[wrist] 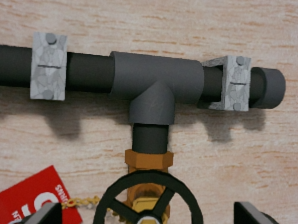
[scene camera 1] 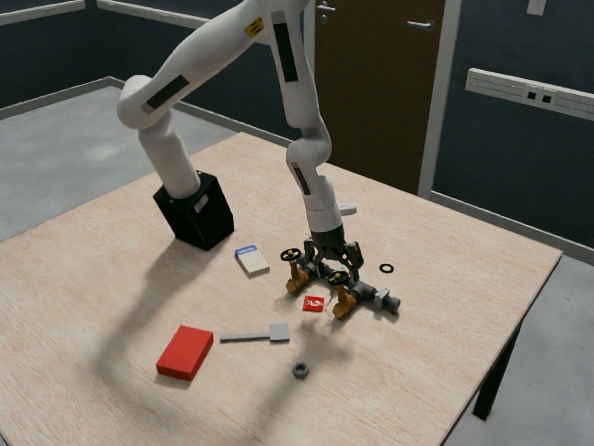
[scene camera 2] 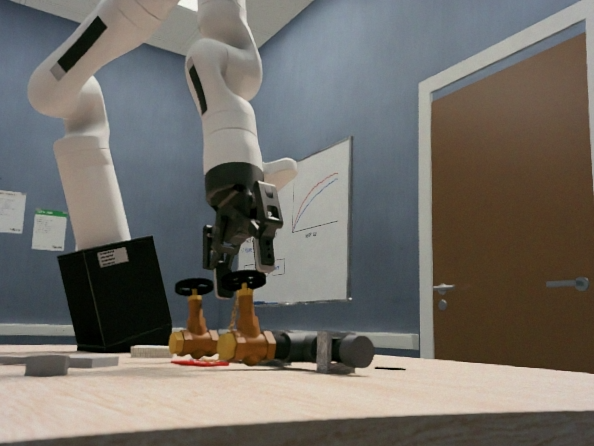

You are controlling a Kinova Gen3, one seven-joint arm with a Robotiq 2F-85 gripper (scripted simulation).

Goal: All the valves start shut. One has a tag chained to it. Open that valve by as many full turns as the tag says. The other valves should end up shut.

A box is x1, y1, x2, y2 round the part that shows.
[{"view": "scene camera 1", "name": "my gripper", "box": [303, 222, 364, 284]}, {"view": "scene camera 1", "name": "red block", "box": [155, 325, 213, 381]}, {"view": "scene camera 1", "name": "grey t-shaped tool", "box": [220, 323, 289, 342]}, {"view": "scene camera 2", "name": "my gripper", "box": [203, 162, 282, 299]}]
